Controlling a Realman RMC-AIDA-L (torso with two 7-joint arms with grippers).
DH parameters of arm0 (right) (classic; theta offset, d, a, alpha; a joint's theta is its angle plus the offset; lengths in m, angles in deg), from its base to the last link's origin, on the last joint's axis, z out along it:
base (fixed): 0 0 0 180
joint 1: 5.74 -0.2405 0 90
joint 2: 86 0 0 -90
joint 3: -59.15 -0.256 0 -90
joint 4: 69.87 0 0 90
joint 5: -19.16 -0.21 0 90
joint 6: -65.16 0 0 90
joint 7: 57.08 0.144 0 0
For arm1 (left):
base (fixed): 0 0 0 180
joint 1: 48.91 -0.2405 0 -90
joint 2: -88.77 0 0 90
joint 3: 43.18 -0.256 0 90
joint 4: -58.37 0 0 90
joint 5: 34.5 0.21 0 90
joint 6: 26.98 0 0 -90
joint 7: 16.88 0.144 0 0
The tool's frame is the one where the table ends.
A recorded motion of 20 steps. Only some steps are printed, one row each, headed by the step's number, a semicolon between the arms.
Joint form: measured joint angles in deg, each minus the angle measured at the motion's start. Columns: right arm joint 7, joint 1, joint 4, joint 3, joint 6, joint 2, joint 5; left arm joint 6, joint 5, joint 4, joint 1, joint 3, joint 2, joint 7.
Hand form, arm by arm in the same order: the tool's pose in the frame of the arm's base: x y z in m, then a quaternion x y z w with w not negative. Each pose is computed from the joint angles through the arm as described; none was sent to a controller.
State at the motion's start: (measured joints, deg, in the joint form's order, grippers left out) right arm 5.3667 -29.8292 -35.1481 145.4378 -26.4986 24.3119 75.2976; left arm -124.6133 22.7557 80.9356 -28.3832 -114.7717 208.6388 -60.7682
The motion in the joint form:
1: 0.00 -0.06 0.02 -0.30 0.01 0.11 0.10; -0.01 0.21 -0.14 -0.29 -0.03 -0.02 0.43
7: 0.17 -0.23 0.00 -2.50 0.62 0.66 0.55; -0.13 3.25 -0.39 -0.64 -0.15 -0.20 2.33
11: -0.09 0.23 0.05 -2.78 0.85 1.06 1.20; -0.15 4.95 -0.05 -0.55 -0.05 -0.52 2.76
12: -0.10 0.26 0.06 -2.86 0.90 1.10 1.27; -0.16 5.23 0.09 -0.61 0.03 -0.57 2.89
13: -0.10 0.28 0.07 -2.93 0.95 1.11 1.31; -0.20 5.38 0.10 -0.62 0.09 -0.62 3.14
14: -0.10 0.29 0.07 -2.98 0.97 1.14 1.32; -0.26 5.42 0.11 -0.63 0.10 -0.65 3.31
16: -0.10 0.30 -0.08 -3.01 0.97 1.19 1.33; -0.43 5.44 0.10 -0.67 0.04 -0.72 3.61
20: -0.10 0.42 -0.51 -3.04 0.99 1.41 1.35; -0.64 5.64 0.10 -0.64 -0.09 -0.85 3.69
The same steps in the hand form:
1: 0.2125 0.3046 0.0082 -0.90027 0.06458 0.42186 0.08596; -0.2356 0.2727 -0.0199 -0.83576 -0.06129 -0.49897 0.22085
7: 0.2117 0.3097 0.0108 -0.89572 0.06771 0.42745 0.10194; -0.2393 0.2663 -0.0256 -0.84995 -0.04821 -0.48066 0.21029
11: 0.2136 0.3077 0.0082 -0.89634 0.07011 0.42525 0.10407; -0.2402 0.2653 -0.0263 -0.85765 -0.03886 -0.47097 0.20277
12: 0.2138 0.3077 0.0080 -0.89632 0.07041 0.42508 0.10472; -0.2405 0.2651 -0.0260 -0.85868 -0.03674 -0.46933 0.20261
13: 0.2140 0.3078 0.0081 -0.89630 0.07066 0.42489 0.10546; -0.2408 0.2650 -0.0258 -0.85926 -0.03446 -0.46820 0.20317
14: 0.2140 0.3079 0.0081 -0.89614 0.07088 0.42510 0.10587; -0.2409 0.2648 -0.0256 -0.85941 -0.03281 -0.46788 0.20354
16: 0.2144 0.3077 0.0077 -0.89593 0.07236 0.42525 0.10598; -0.2411 0.2643 -0.0253 -0.85962 -0.02999 -0.46760 0.20371
20: 0.2158 0.3066 0.0059 -0.89516 0.07757 0.42592 0.10609; -0.2412 0.2638 -0.0251 -0.86080 -0.02765 -0.46676 0.20097

